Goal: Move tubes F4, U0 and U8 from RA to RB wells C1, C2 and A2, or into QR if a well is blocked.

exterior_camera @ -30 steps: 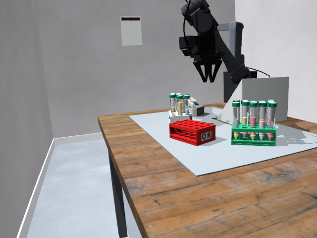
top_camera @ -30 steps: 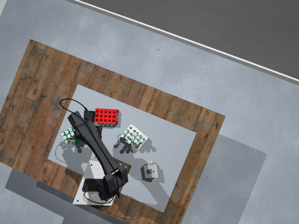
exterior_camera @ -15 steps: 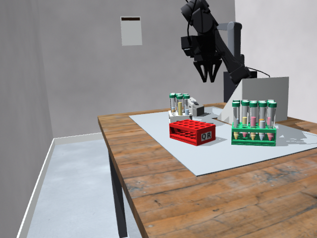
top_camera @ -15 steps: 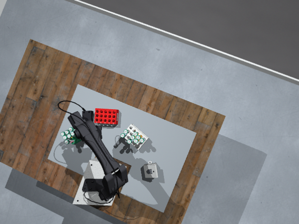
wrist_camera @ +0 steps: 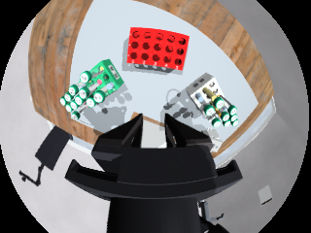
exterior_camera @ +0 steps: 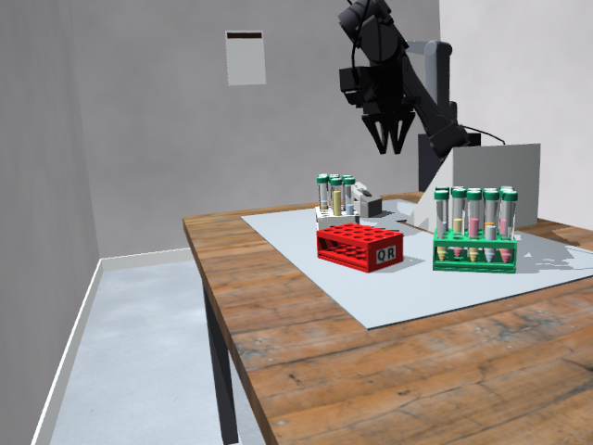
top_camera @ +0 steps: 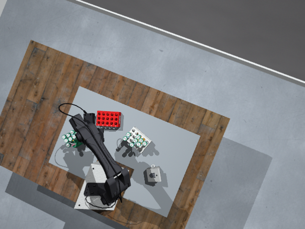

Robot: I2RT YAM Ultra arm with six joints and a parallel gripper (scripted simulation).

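My gripper is now 2 cm short of the tube, 12 cm to the left of it and 12 cm above it. The rest, counted from my hand: red rack QR: 8 cm ahead, 3 cm to the left, 16 cm below; tube with yellow filling: 5 cm ahead, 13 cm to the right, 12 cm below; white rack RB: 2 cm ahead, 17 cm to the right, 16 cm below.
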